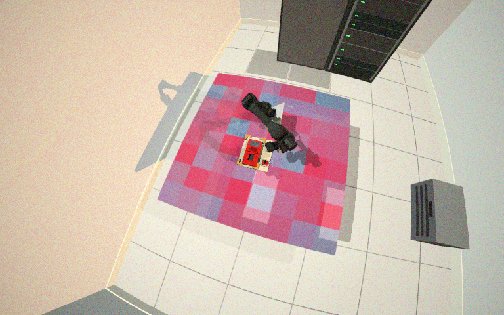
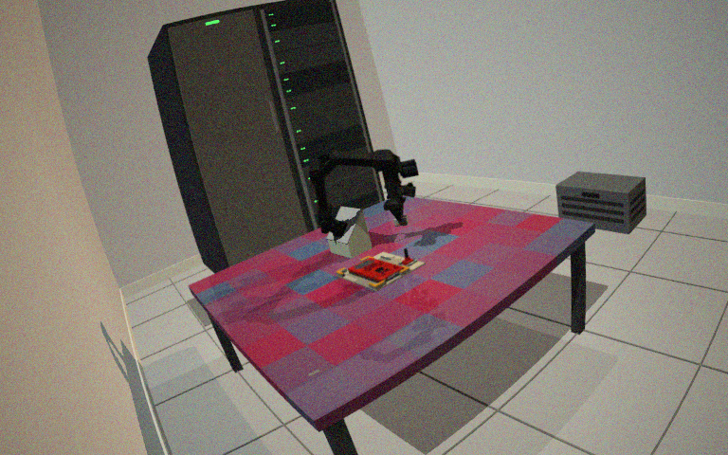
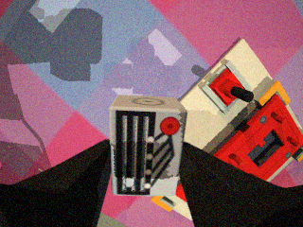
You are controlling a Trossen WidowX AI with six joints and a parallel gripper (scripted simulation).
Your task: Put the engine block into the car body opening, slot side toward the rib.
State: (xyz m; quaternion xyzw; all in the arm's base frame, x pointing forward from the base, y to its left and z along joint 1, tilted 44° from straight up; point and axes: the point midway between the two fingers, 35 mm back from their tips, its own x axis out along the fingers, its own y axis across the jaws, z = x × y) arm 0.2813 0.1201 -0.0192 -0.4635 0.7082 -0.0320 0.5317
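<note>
The beige fixture plate lies 2 cm ahead of my gripper tip, 17 cm to the right of it and 13 cm below it. The rest, counted from my gripper tip: grey engine block 1 cm below.
</note>
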